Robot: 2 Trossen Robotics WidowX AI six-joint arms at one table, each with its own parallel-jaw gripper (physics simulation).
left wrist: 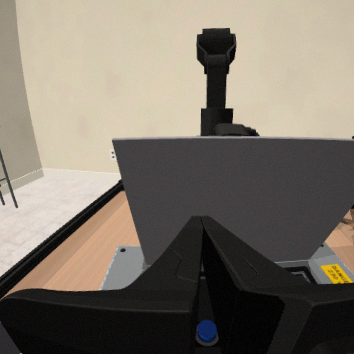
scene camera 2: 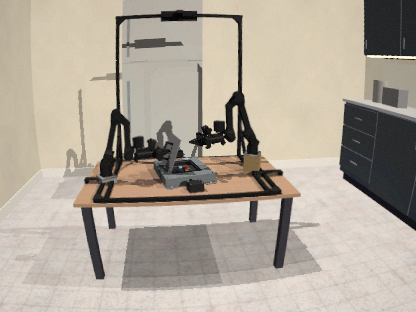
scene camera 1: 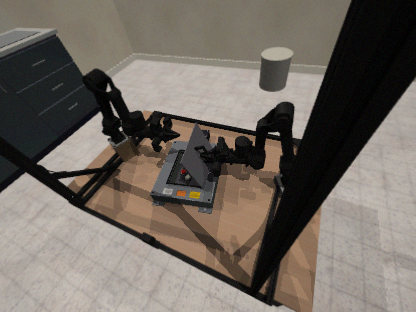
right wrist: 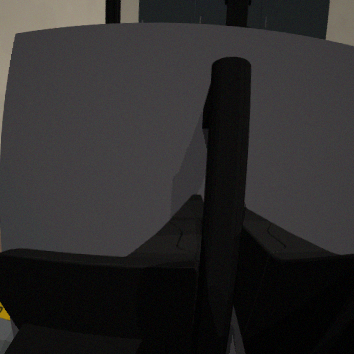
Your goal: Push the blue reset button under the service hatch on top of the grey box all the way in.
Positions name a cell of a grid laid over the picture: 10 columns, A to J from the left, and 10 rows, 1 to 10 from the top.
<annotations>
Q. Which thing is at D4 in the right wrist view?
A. A service hatch.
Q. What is the left gripper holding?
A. Nothing.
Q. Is the left gripper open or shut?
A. Shut.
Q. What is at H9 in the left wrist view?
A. The left gripper.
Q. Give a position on a service hatch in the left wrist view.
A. H6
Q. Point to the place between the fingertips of the right gripper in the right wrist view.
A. F6
</annotations>
